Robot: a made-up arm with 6 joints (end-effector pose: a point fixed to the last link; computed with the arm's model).
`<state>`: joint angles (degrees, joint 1 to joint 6).
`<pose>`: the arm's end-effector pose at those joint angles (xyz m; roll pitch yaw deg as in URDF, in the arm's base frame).
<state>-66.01 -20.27 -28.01 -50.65 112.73 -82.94</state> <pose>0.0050 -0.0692 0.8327 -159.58 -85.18 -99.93</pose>
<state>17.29 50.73 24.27 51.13 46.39 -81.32</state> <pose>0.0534 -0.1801 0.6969 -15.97 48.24 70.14</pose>
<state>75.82 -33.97 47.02 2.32 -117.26 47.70</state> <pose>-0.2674 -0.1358 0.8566 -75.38 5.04 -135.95</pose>
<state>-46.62 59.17 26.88 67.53 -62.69 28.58</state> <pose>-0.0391 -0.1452 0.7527 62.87 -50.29 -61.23</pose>
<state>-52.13 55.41 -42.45 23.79 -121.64 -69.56</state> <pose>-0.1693 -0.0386 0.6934 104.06 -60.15 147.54</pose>
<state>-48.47 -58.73 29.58 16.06 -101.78 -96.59</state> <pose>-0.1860 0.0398 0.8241 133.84 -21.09 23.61</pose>
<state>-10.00 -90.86 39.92 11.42 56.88 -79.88</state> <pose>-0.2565 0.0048 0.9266 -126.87 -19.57 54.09</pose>
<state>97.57 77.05 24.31 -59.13 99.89 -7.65</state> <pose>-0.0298 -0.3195 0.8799 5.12 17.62 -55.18</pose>
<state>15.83 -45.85 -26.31 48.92 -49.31 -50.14</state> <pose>-0.2662 0.0049 0.7766 -105.75 68.51 174.19</pose>
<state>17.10 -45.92 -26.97 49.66 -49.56 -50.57</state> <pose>-0.2661 0.0014 0.7730 -99.67 69.34 -179.09</pose>
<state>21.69 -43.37 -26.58 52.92 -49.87 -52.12</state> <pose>-0.2601 -0.0066 0.7648 -84.26 71.07 -163.85</pose>
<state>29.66 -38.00 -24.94 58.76 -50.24 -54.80</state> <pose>-0.2469 -0.0202 0.7534 -56.98 71.06 -137.53</pose>
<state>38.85 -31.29 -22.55 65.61 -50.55 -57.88</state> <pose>-0.2299 -0.0369 0.7430 -31.28 66.70 -113.21</pose>
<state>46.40 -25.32 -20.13 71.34 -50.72 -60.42</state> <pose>-0.2143 -0.0512 0.7367 -17.14 60.93 -100.59</pose>
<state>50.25 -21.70 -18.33 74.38 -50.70 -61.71</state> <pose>-0.2051 -0.0578 0.7343 -11.44 57.87 -96.41</pose>
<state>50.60 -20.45 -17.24 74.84 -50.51 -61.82</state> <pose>-0.2024 -0.0564 0.7339 -10.33 58.39 -96.76</pose>
